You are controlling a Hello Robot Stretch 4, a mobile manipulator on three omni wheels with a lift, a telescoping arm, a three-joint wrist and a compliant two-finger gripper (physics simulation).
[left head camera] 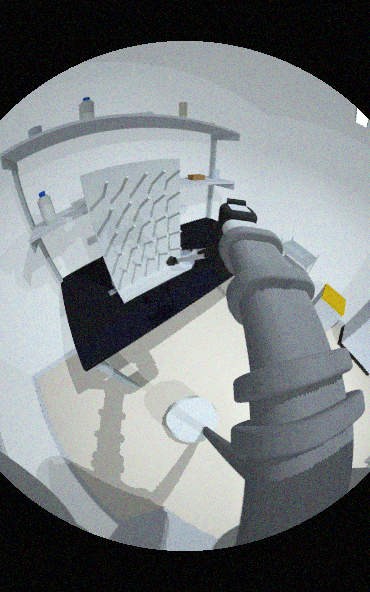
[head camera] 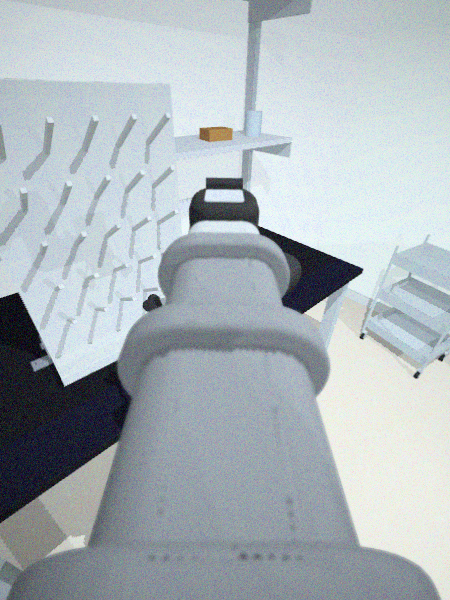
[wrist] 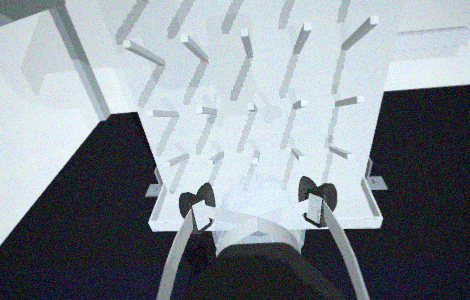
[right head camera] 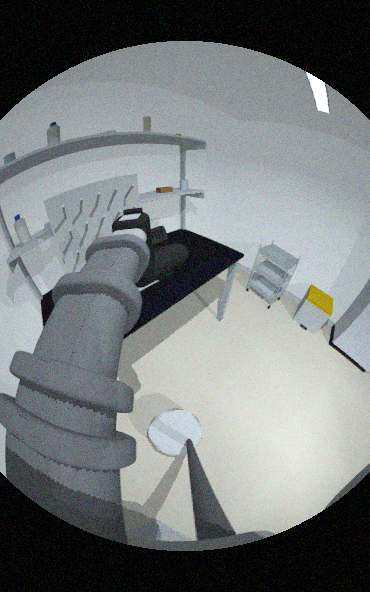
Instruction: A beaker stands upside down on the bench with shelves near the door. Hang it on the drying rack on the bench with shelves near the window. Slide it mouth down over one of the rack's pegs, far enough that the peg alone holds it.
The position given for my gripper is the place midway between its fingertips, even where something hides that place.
I see my gripper [wrist: 256,195], a clear beaker [wrist: 256,196], a yellow-topped bin [right head camera: 315,307], a wheeled cart [right head camera: 271,277], a bench [head camera: 58,429] and a drying rack base tray [head camera: 73,365].
The yellow-topped bin shows as well in the left head camera view [left head camera: 329,304]. The bench shows as well in the left head camera view [left head camera: 100,324] and in the wrist view [wrist: 89,226]. The drying rack base tray is seen too in the left head camera view [left head camera: 150,280] and in the wrist view [wrist: 356,208].
